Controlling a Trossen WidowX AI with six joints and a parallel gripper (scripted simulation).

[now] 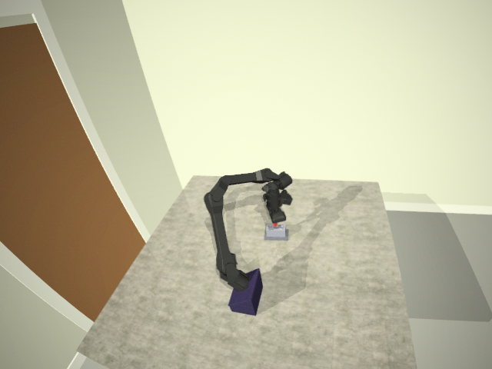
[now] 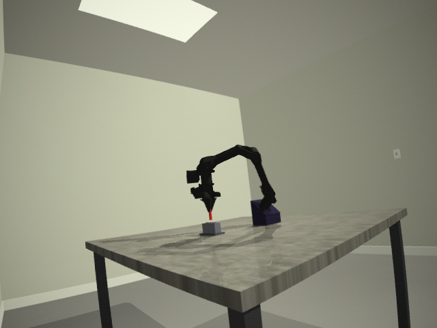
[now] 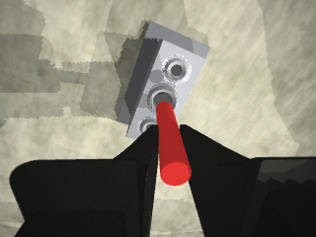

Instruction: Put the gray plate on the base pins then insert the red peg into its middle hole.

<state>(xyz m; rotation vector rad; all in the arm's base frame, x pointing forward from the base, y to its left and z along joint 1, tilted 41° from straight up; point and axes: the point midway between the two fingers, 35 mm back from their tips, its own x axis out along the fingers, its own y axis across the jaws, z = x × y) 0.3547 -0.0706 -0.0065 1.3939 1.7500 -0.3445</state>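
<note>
The red peg lies right at my gripper tip. The rest, counted from my gripper tip: pin base 11 cm below; gray plate 7 cm below.
</note>
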